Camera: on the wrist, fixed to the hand. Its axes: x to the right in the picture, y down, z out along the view.
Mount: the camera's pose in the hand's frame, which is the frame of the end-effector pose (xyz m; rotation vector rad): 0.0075 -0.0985 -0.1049 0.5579 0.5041 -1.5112
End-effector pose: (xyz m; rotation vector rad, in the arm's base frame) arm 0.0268 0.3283 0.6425 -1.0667 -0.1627 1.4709
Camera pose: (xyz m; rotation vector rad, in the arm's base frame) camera 0.1695 0.3084 0.6443 -0.5087 -0.1258 -0.1449
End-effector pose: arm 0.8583 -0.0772 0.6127 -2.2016 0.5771 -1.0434
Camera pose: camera 0.7906 -0.0489 0.7367 -1.5821 -1.3028 -2.1069
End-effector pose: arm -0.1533 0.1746 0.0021 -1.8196 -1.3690 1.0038
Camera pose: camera -0.1084 0.2018 0.1363 -0.2565 -1.4033 0.0292
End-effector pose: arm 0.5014 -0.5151 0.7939 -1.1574 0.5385 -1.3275
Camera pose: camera 0.3679 -0.5419 0.8410 -0.6265 -0.5553 -2.8409
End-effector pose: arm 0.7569 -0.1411 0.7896 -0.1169 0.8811 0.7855
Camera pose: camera 0.7568 -0.2496 0.6948 -0.4248 1.1397 -0.9366
